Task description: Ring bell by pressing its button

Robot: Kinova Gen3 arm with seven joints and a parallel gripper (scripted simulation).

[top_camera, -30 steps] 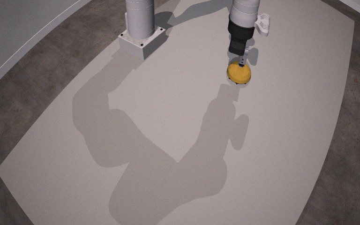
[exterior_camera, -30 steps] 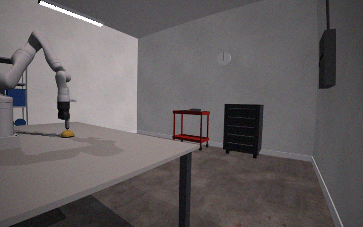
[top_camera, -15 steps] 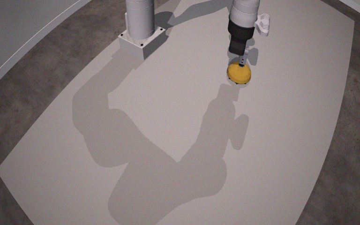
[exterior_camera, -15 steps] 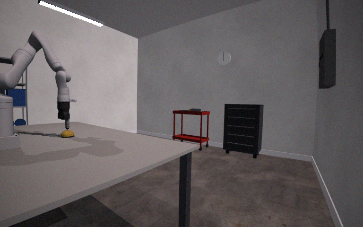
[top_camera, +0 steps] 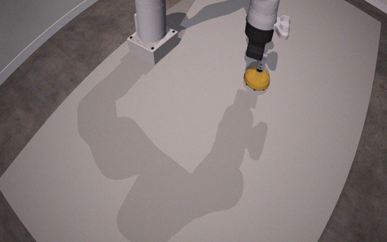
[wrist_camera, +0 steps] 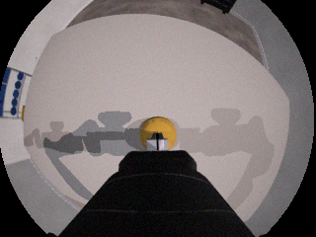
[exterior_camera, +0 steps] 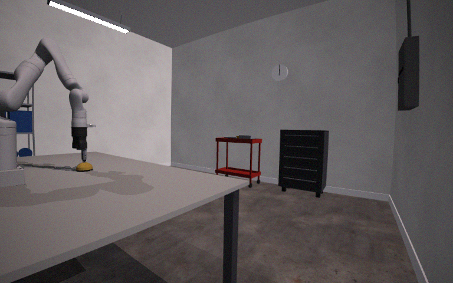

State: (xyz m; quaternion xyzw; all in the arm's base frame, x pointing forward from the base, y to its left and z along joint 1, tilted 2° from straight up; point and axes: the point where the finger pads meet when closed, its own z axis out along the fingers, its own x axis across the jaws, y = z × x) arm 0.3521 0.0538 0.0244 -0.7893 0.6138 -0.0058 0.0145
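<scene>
Now: hand 3 cm above the black button. Also, from my hand: yellow dome bell (4 cm below).
</scene>
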